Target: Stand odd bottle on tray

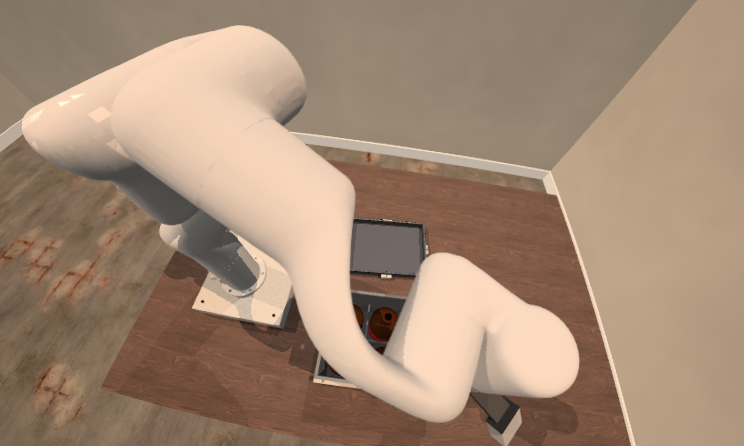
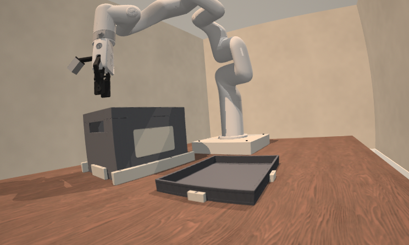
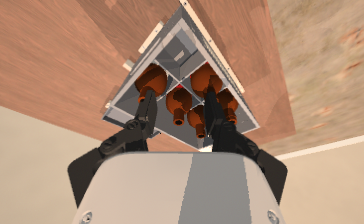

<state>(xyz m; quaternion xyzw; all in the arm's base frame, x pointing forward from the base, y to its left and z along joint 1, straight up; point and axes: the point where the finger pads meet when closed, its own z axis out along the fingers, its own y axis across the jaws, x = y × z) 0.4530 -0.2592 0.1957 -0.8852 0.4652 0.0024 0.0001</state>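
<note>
Right now my hand is 16 cm above the dark grey crate, 8 cm past it and 6 cm to the right of it. Also, from my hand: dark tray: 35 cm to the left, 23 cm below, 3 cm behind; then brown bottle: 15 cm below, 10 cm to the left, 7 cm behind.
</note>
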